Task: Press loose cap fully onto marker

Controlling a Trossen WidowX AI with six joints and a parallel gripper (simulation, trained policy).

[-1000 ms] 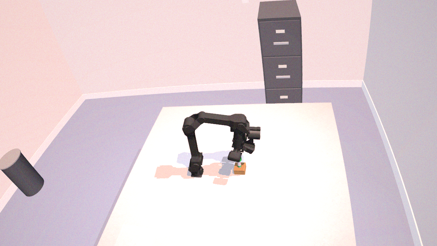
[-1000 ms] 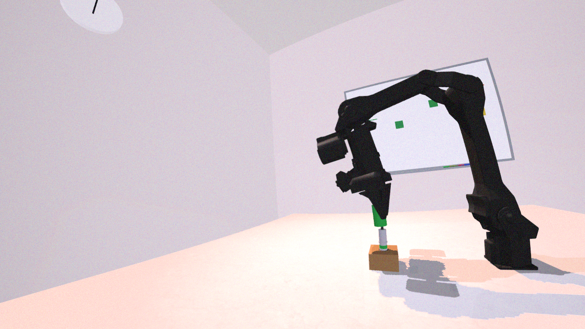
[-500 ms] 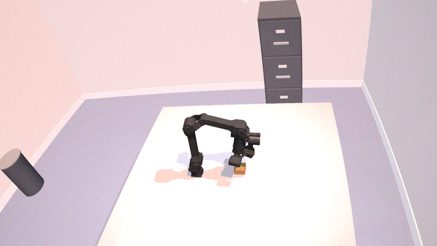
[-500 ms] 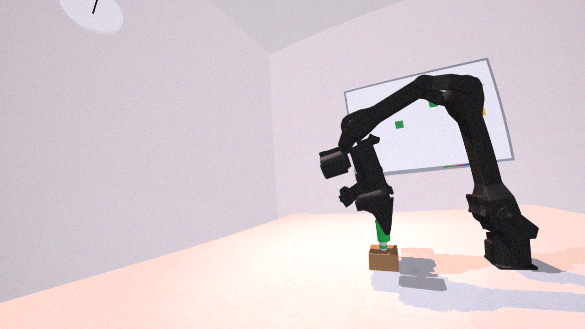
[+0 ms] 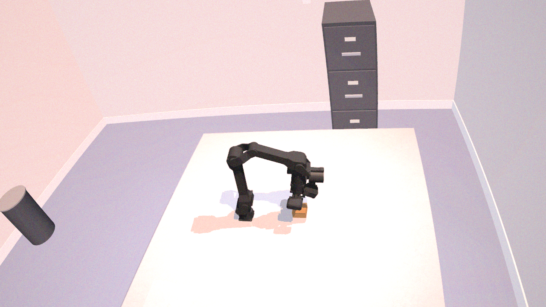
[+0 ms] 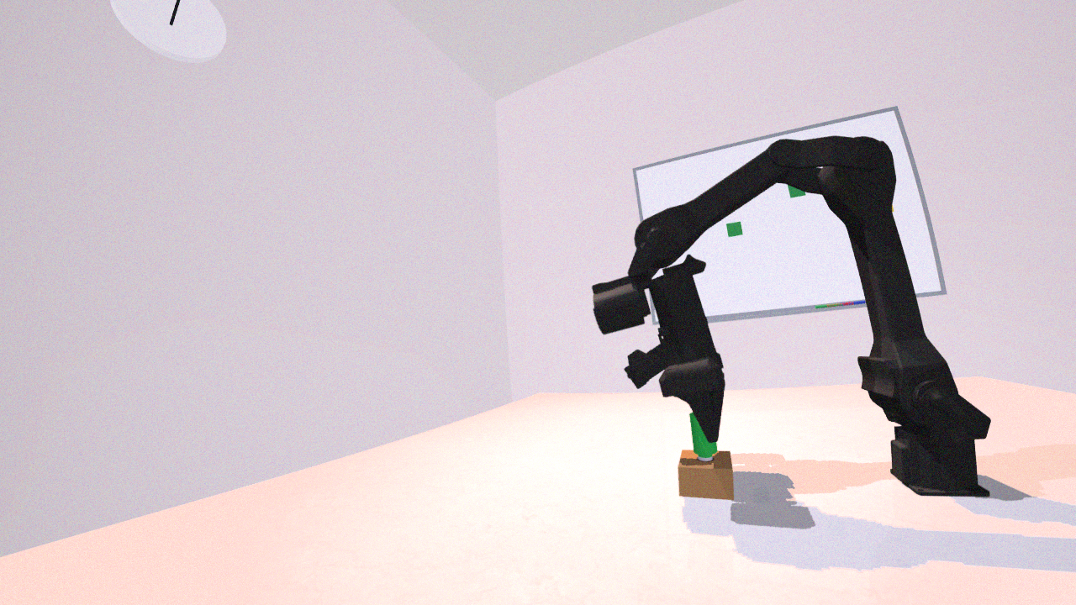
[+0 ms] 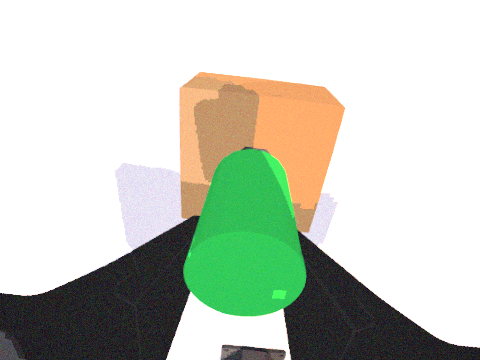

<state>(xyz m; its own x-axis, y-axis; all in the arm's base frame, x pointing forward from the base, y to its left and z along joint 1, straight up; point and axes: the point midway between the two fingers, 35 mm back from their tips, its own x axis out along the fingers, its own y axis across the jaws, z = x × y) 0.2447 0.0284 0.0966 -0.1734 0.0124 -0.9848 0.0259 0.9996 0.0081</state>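
Right now my gripper tip is 1 cm short of the green cap and 1 cm below it. Also, from my gripper tip: holder block (1 cm ahead, 4 cm below).
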